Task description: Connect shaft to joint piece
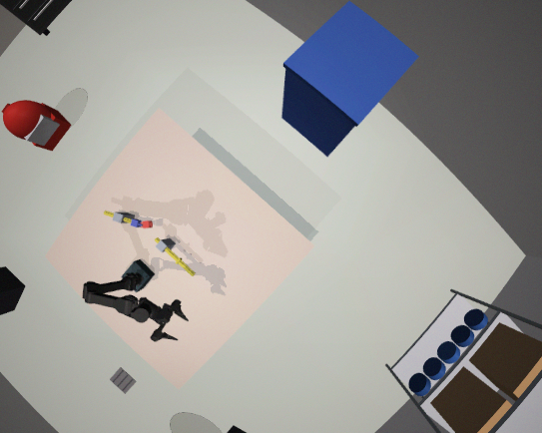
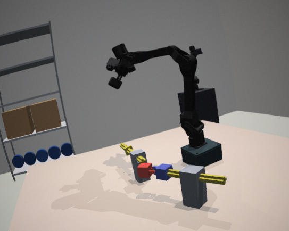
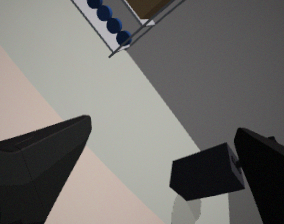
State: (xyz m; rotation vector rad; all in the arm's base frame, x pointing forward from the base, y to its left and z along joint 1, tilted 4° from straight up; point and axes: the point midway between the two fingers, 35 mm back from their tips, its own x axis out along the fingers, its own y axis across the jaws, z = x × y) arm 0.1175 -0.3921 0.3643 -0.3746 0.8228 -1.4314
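My gripper tip is now 530 mm to the right of the red joint piece, 330 mm above it and 180 mm short of it.
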